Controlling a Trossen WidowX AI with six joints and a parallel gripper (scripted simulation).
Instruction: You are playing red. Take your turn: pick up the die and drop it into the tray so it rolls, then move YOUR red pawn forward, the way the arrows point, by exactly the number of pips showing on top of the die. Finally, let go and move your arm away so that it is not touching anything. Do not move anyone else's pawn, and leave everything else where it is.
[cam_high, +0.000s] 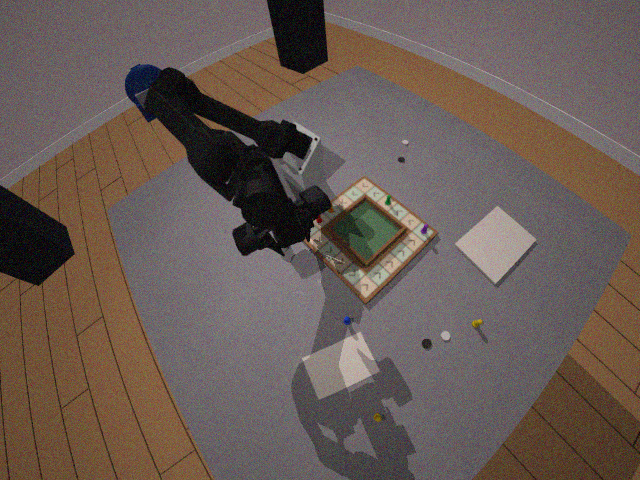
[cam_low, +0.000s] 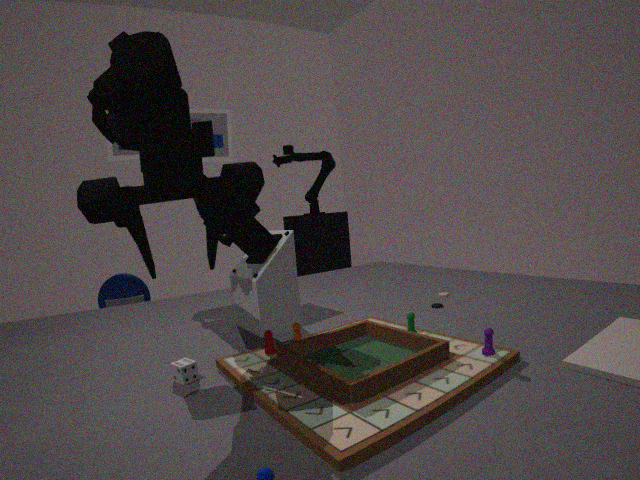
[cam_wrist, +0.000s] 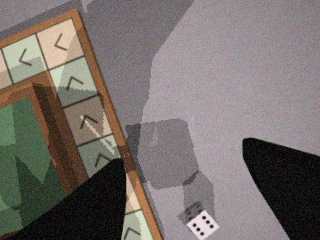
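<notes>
Right now my gripper tip is 110 mm past the white die, 10 mm to the right of it and 140 mm above it. The rest, counted from my gripper tip: orange pawn: 80 mm behind, 180 mm to the left, 130 mm below; then red pawn: 80 mm behind, 130 mm to the left, 130 mm below; then blue pawn: 160 mm ahead, 20 mm to the right, 140 mm below.
</notes>
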